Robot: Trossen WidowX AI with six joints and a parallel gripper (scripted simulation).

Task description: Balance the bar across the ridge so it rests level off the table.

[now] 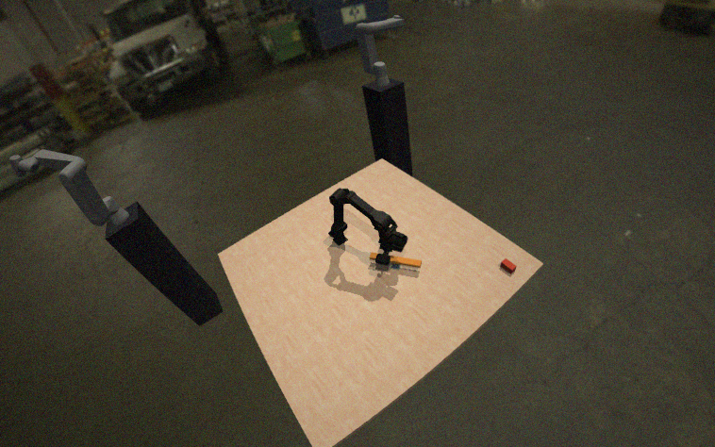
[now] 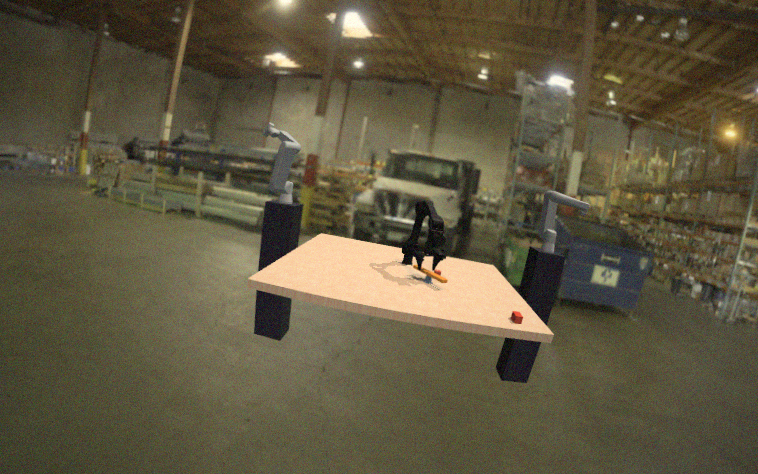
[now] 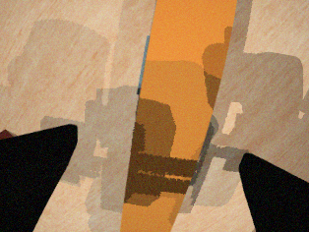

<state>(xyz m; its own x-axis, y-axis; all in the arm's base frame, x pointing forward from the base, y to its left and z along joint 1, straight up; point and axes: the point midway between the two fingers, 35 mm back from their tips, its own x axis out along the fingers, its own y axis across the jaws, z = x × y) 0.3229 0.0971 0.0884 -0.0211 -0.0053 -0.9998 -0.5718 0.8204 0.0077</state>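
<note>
My gripper tip is now 3 cm short of the orange bar, 2 cm to the right of it and 1 cm above it. The rest, counted from my gripper tip: red block 42 cm ahead, 40 cm to the left, 4 cm below; red cube 13 cm behind, 8 cm to the left, 4 cm below.
</note>
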